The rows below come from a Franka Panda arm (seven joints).
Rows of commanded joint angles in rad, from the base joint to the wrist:
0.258, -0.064, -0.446, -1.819, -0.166, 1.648, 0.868
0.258, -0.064, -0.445, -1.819, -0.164, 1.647, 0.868
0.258, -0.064, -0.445, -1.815, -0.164, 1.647, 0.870
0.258, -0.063, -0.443, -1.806, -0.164, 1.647, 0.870
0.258, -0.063, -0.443, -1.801, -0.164, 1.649, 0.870
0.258, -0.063, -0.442, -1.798, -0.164, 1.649, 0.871
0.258, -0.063, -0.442, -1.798, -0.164, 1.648, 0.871
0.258, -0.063, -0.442, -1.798, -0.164, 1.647, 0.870
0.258, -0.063, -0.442, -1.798, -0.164, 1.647, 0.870
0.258, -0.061, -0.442, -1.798, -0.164, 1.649, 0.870
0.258, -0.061, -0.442, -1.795, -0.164, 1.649, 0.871
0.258, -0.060, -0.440, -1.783, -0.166, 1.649, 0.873
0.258, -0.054, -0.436, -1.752, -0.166, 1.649, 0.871
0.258, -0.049, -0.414, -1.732, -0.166, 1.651, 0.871
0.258, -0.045, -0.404, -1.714, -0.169, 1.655, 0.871
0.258, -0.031, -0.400, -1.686, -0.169, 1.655, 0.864
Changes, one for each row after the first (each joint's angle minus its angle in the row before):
0.000, 0.000, 0.001, 0.000, 0.002, -0.001, 0.000
0.000, 0.000, 0.000, 0.004, 0.000, 0.000, 0.002
0.000, 0.001, 0.002, 0.009, 0.000, 0.000, 0.000
0.000, 0.000, 0.000, 0.005, 0.000, 0.002, 0.000
0.000, 0.000, 0.001, 0.003, 0.000, 0.000, 0.001
0.000, 0.000, 0.000, 0.000, 0.000, -0.001, 0.000
0.000, 0.000, 0.000, 0.000, 0.000, -0.001, -0.001
0.000, 0.000, 0.000, 0.000, 0.000, 0.000, 0.000
0.000, 0.002, 0.000, 0.000, 0.000, 0.002, 0.000
0.000, 0.000, 0.000, 0.003, 0.000, 0.000, 0.001
0.000, 0.001, 0.002, 0.012, -0.002, 0.000, 0.002
0.000, 0.006, 0.004, 0.031, 0.000, 0.000, -0.002
0.000, 0.005, 0.022, 0.020, 0.000, 0.002, 0.000
0.000, 0.004, 0.010, 0.018, -0.003, 0.004, 0.000
0.000, 0.014, 0.004, 0.028, 0.000, 0.000, -0.007

